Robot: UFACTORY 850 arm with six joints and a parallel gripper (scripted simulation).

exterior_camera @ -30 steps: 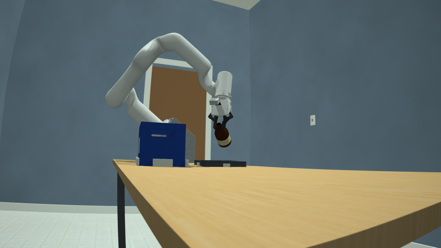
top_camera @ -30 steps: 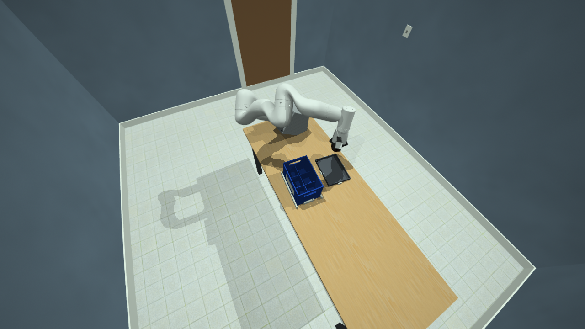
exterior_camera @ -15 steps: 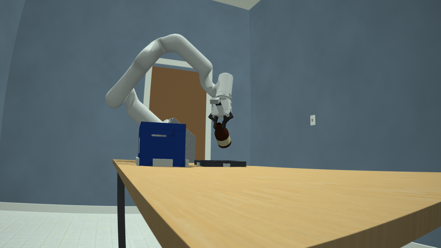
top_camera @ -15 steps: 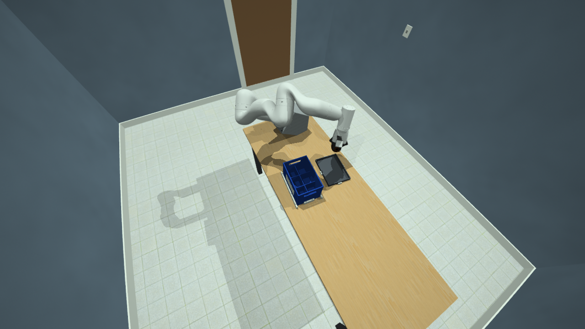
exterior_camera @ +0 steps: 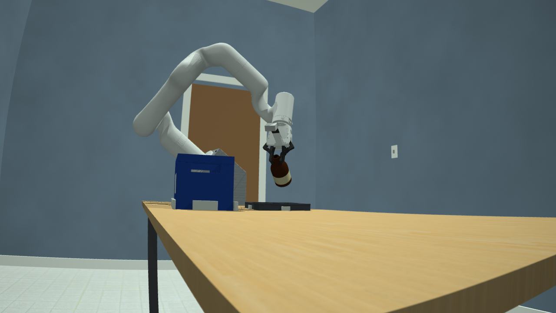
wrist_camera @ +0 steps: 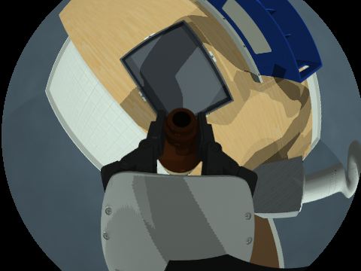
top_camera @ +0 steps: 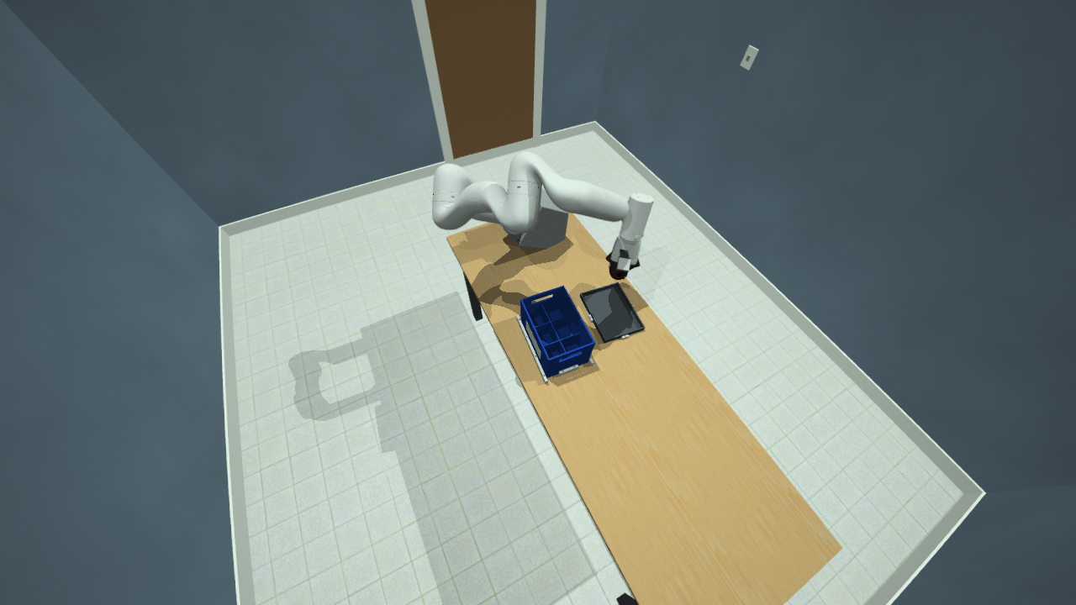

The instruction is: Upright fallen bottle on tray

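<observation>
My gripper is now 3 cm past the bottle, 3 cm to the right of it and 4 cm above it. The rest, counted from my hand: dark tray: 6 cm ahead, 3 cm to the right, 19 cm below; blue crate: 9 cm ahead, 32 cm to the right, 12 cm below.
</observation>
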